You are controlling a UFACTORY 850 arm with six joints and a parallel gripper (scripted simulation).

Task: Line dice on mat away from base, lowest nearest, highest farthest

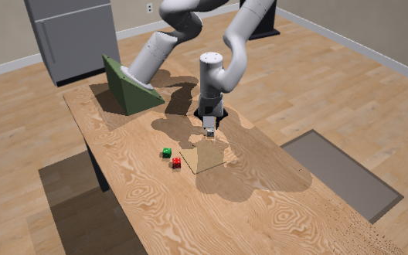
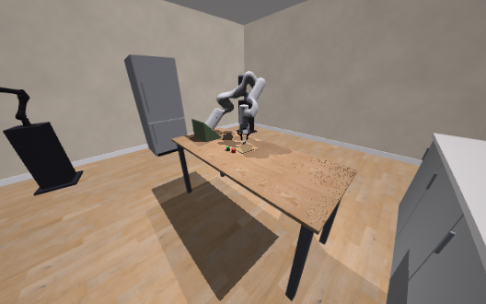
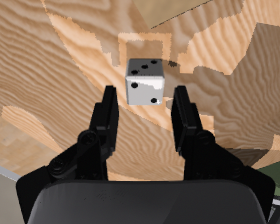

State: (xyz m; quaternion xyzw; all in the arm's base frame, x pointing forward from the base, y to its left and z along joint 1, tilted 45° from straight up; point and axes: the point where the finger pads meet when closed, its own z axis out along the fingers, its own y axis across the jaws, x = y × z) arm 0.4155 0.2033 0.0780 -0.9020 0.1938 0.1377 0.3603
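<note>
My gripper is now 4 cm above the white die. The rest, counted from my hand: green die (4 cm ahead, 21 cm to the right, 4 cm below); tan mat (11 cm ahead, 9 cm to the right, 5 cm below); red die (11 cm ahead, 20 cm to the right, 4 cm below).
</note>
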